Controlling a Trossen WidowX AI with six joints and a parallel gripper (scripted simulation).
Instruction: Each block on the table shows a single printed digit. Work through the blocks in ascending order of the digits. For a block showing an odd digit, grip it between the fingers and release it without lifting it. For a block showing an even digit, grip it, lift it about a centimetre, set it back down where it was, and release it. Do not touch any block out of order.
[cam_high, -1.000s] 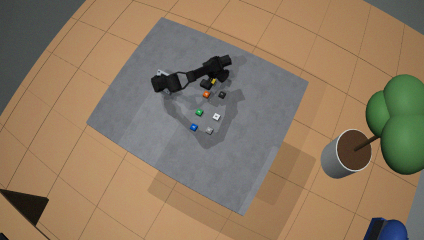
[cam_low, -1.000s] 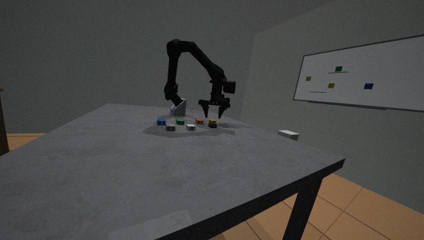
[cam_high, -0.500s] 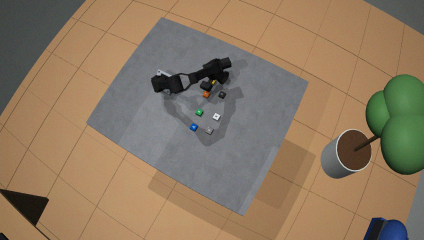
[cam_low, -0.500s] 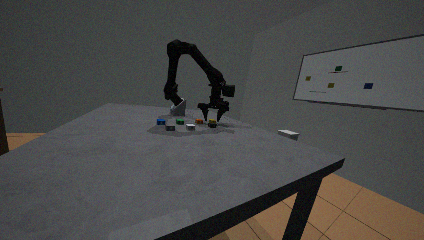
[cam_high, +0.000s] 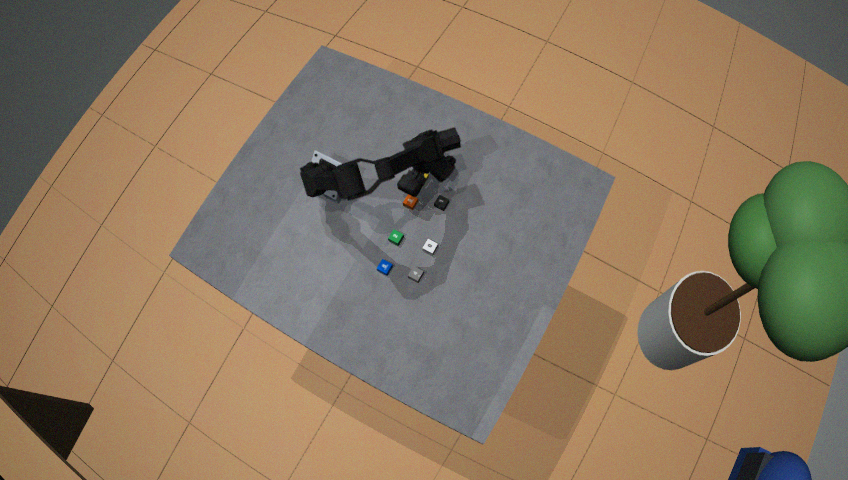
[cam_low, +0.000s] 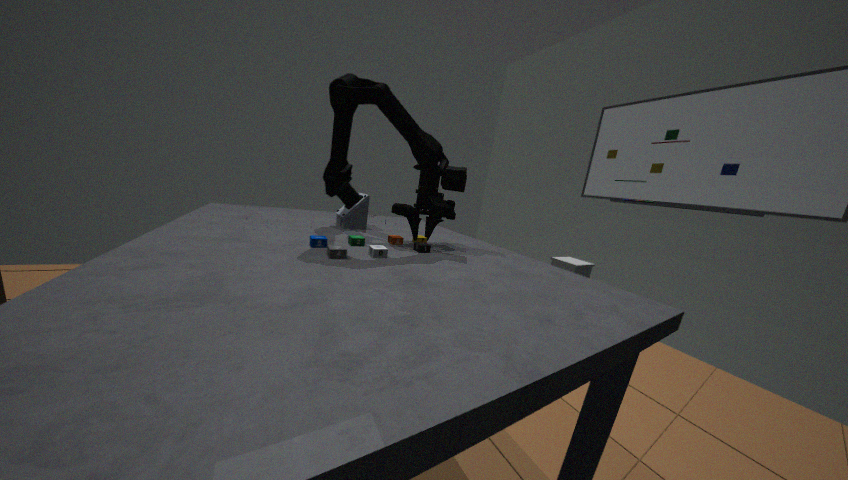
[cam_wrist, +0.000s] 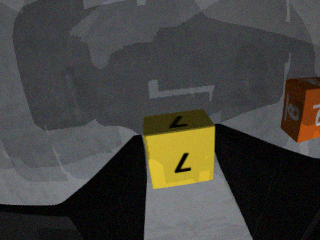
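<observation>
The yellow block lies 1 cm behind my gripper tip. The rest, counted from my gripper tip: black block (9 cm ahead, 4 cm to the right); then green block marked 2 (3 cm ahead, 20 cm to the right); then orange block (1 cm ahead, 8 cm to the right).
</observation>
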